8 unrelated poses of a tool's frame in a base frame.
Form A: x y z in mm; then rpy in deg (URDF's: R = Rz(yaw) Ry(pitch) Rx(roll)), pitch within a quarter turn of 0, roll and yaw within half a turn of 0.
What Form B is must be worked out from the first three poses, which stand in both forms.
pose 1, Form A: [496.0, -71.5, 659.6, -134.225, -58.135, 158.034]
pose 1, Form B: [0.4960, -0.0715, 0.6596, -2.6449, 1.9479, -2.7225]
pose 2, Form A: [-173.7, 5.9, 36.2, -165.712, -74.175, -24.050]
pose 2, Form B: [-0.1737, 0.0059, 0.0362, -0.1610, 1.8382, -3.0718]
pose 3, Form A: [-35.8, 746.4, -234.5, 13.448, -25.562, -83.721]
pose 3, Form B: [-0.0358, 0.7464, -0.2345, 2.1864, 0.5004, 2.6890]
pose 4, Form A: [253.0, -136.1, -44.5, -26.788, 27.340, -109.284]
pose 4, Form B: [0.2530, -0.1361, -0.0445, -1.0747, 0.6551, -0.7170]
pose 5, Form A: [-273.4, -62.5, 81.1, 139.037, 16.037, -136.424]
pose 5, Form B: [-0.2734, -0.0625, 0.0811, 2.0233, 2.3829, 1.1576]
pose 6, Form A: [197.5, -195.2, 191.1, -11.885, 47.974, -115.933]
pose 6, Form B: [0.1975, -0.1952, 0.1911, -1.7473, 0.8565, -0.1835]
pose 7, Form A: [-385.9, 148.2, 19.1, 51.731, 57.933, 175.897]
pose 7, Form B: [-0.3859, 0.1482, 0.0191, 2.0885, 1.2357, 0.4571]
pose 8, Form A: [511.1, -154.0, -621.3, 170.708, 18.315, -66.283]
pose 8, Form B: [0.5111, -0.1540, -0.6213, 2.4648, 2.7844, 0.4538]
